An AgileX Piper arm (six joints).
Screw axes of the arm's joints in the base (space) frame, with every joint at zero. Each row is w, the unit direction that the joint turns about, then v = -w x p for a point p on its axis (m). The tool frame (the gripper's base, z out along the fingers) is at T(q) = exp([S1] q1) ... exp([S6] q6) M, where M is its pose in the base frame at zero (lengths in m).
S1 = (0, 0, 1, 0, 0, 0)
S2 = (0, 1, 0, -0.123, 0, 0)
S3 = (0, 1, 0, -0.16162, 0, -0.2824)
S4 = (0.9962, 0, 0.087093, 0, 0.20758, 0)
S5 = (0, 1, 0, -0.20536, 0, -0.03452)
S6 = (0.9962, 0, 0.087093, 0, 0.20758, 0)
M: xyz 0.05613 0 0.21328 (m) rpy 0 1.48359 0 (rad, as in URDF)
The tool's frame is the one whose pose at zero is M.
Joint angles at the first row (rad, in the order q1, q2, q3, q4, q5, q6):
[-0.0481, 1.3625, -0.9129, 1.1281, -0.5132, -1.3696]
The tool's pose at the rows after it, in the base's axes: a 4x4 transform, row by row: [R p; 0 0 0 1], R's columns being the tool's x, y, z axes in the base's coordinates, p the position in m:
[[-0.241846 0.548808 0.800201 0.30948], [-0.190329 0.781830 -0.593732 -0.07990], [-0.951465 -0.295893 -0.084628 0.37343], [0 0 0 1]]
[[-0.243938 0.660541 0.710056 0.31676], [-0.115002 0.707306 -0.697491 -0.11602], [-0.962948 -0.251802 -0.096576 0.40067], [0 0 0 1]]
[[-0.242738 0.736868 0.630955 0.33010], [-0.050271 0.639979 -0.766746 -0.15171], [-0.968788 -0.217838 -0.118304 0.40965], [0 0 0 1]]
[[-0.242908 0.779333 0.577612 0.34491], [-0.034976 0.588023 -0.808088 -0.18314], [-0.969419 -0.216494 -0.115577 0.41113], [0 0 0 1]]
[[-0.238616 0.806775 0.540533 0.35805], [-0.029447 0.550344 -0.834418 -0.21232], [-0.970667 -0.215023 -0.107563 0.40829], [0 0 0 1]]
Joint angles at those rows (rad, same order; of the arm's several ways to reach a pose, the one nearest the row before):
[-0.1089, 1.3920, -1.1113, 1.4087, -0.5351, -1.6350]
[-0.2055, 1.4554, -1.2867, 1.6229, -0.5689, -1.8265]
[-0.2919, 1.5524, -1.4349, 1.7378, -0.5950, -1.9137]
[-0.3587, 1.6517, -1.5578, 1.7669, -0.6001, -1.9493]
[-0.4158, 1.7452, -1.6647, 1.7755, -0.5903, -1.9633]

